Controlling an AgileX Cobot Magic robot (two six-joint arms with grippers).
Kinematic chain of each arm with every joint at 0, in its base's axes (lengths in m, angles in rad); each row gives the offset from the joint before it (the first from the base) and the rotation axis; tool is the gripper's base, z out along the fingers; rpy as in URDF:
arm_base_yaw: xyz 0 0 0.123 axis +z
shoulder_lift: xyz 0 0 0 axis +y
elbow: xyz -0.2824 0 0.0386 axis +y
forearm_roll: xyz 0.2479 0 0.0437 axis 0.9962 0 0.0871
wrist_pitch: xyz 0 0 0 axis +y
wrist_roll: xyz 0.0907 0 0.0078 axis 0.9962 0 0.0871
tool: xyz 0 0 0 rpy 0 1.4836 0
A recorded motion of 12 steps. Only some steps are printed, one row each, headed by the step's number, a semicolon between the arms.
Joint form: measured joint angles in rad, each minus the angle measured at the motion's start. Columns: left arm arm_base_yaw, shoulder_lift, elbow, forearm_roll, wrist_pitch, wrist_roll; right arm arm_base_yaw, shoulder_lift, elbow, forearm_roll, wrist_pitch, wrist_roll.
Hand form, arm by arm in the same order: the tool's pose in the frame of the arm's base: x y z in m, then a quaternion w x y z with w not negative. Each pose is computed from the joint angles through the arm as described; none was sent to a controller.
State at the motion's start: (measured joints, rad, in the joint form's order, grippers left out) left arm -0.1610 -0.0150 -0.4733 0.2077 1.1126 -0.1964; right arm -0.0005 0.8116 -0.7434 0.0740 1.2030 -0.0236
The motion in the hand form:
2: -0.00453 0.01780 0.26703 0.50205 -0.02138 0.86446 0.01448; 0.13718 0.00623 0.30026 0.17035 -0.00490 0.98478 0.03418
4: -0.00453 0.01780 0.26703 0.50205 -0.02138 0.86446 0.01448; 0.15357 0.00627 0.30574 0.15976 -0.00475 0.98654 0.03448
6: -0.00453 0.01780 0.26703 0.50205 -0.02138 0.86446 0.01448; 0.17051 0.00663 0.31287 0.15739 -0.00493 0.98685 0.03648
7: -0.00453 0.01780 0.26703 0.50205 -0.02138 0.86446 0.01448; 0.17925 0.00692 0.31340 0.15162 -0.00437 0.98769 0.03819
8: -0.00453 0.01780 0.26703 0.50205 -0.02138 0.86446 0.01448; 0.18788 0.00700 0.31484 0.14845 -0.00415 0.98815 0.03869
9: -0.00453 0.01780 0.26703 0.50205 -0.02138 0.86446 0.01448; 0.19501 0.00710 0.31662 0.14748 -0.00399 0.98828 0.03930
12: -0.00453 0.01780 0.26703 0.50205 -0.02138 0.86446 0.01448; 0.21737 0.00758 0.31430 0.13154 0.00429 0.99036 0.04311
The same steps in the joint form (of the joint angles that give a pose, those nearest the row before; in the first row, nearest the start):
2: 0.0001 0.0000 0.0000 0.0000 0.0000 0.0001; 0.0000 0.0923 -0.0539 0.0000 0.0067 -0.0011
4: 0.0001 0.0000 0.0000 0.0000 0.0000 0.0001; 0.0000 0.1641 -0.1113 0.0004 0.0138 -0.0011
6: 0.0001 0.0000 0.0000 0.0000 0.0000 0.0001; 0.0000 0.2309 -0.1756 0.0046 0.0162 -0.0022
7: 0.0001 0.0000 0.0000 0.0000 0.0000 0.0001; 0.0000 0.2672 -0.2002 0.0080 0.0162 -0.0022
8: 0.0001 0.0000 0.0000 0.0000 0.0000 0.0001; 0.0000 0.3011 -0.2277 0.0090 0.0162 -0.0022
9: 0.0001 0.0000 0.0000 0.0000 0.0000 0.0001; 0.0000 0.3280 -0.2525 0.0102 0.0161 -0.0022
12: 0.0001 0.0000 0.0000 0.0000 0.0000 0.0001; 0.0000 0.4185 -0.3115 0.0160 0.0162 0.0120

